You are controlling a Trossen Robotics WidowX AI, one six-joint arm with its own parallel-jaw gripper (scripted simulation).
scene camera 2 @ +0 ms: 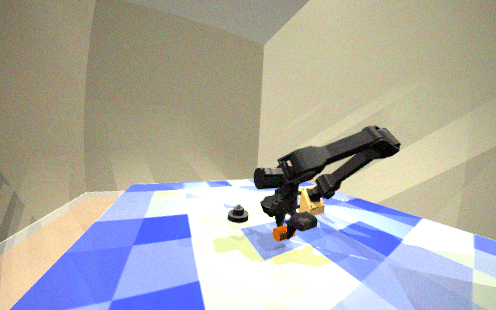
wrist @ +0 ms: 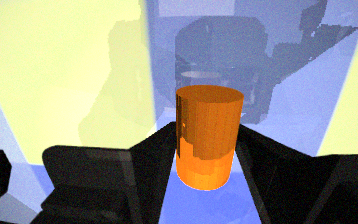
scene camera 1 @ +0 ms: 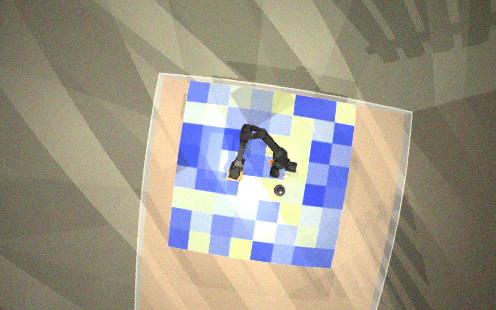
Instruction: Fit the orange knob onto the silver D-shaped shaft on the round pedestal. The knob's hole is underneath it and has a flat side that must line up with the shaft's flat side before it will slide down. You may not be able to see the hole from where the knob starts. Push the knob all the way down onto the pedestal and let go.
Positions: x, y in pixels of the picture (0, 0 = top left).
Labels:
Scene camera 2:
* gripper: 283, 235
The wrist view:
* gripper: 204, 127
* orange knob: 207, 116, held by the gripper

